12 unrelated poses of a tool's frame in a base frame.
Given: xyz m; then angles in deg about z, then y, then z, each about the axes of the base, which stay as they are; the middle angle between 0 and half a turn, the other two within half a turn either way.
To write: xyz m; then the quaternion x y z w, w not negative. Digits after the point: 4 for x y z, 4 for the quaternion.
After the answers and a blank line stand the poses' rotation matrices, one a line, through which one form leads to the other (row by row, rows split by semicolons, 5 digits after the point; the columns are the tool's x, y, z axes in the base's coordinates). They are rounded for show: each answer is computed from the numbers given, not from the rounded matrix.
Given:
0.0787 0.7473 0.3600 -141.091 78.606 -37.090
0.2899 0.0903 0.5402 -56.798 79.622 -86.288
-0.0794 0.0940 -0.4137 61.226 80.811 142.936
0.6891 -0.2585 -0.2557 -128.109 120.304 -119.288
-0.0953 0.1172 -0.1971 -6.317 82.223 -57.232
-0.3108 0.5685 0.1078 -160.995 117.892 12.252
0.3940 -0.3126 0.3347 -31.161 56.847 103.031
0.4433 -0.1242 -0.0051 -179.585 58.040 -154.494
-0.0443 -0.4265 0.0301 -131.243 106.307 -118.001
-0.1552 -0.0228 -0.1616 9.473 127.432 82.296
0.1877 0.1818 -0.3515 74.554 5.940 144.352
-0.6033 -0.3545 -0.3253 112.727 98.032 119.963
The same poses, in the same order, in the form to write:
0.0787 0.7473 0.3600 -0.4991 0.3900 -0.7737 0.0123
0.2899 0.0903 0.5402 0.1630 0.6192 -0.7286 0.2432
-0.0794 0.0940 -0.4137 0.4240 -0.4903 -0.7446 0.1594
0.6891 -0.2585 -0.2557 0.0667 -0.8648 0.4141 0.2761
-0.0953 0.1172 -0.1971 0.2826 0.5937 -0.3967 0.6405
-0.3108 0.5685 0.1078 -0.8552 0.0505 -0.4968 0.1390
0.3940 -0.3126 0.3347 -0.4385 0.1852 0.5161 0.7121
0.4433 -0.1242 -0.0051 0.1054 -0.4735 0.1961 0.8522
-0.0443 -0.4265 0.0301 0.0923 -0.7949 0.4935 0.3407
-0.1552 -0.0228 -0.1616 -0.5322 0.7216 0.3179 0.3083
0.1877 0.1818 -0.3515 0.0296 -0.0425 -0.9416 0.3326
-0.6033 -0.3545 -0.3253 0.0476 -0.7534 -0.5877 0.2910

-0.50140 -0.37030 0.78197; -0.40831 -0.69555 -0.59118; 0.76281 -0.61571 0.19755
-0.82860 0.55620 0.06368; -0.15261 -0.11496 -0.98158; -0.53863 -0.82306 0.18014
-0.58963 -0.17842 -0.78772; -0.65311 -0.46847 0.59497; -0.47518 0.86528 0.15969
-0.83860 -0.34404 -0.42236; 0.11332 0.64819 -0.75300; 0.53283 -0.67932 -0.50459
-0.01973 0.84382 0.53626; -0.17265 0.52543 -0.83313; -0.98479 -0.10902 0.13532
0.50134 0.05177 0.86370; -0.22437 -0.95628 0.18756; 0.83565 -0.28782 -0.46781
0.39860 -0.89749 -0.18877; 0.57259 0.08275 0.81565; -0.71642 -0.43321 0.54688
0.47461 -0.43405 -0.76573; 0.23446 0.90087 -0.36533; 0.84840 -0.00615 0.52933
-0.75081 -0.48296 -0.45060; 0.18958 0.49592 -0.84742; 0.63273 -0.72167 -0.28078
-0.24347 -0.96405 0.10645; -0.57206 0.23136 0.78691; -0.78325 0.13069 -0.60782
-0.77702 0.62384 -0.08409; -0.62888 -0.77516 0.06031; -0.02756 0.09975 0.99463
-0.82604 0.27034 -0.49454; -0.41390 0.30461 0.85785; 0.38255 0.91331 -0.13973

